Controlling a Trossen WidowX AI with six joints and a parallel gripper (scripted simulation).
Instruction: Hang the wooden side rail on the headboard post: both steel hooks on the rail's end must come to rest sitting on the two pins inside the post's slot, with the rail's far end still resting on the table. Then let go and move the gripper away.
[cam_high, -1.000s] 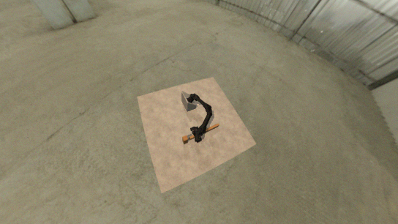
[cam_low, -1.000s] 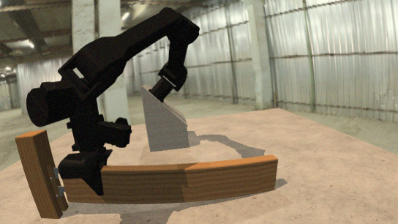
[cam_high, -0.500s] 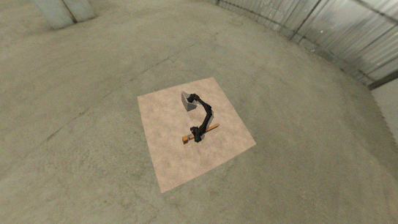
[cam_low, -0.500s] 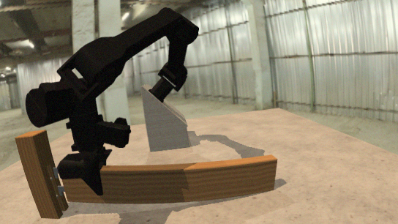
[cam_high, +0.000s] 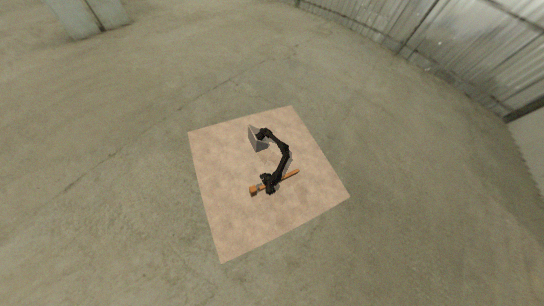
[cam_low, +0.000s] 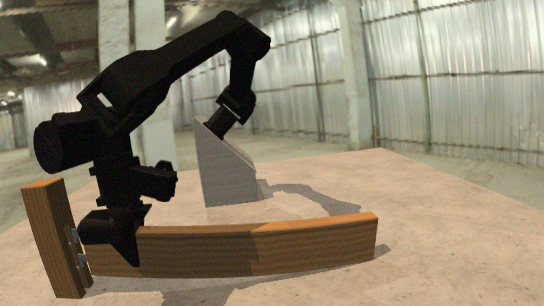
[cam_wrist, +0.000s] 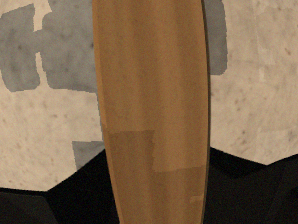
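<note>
Right now my gripper tip is 13 cm to the left of the wooden headboard post and 4 cm below it.
</note>
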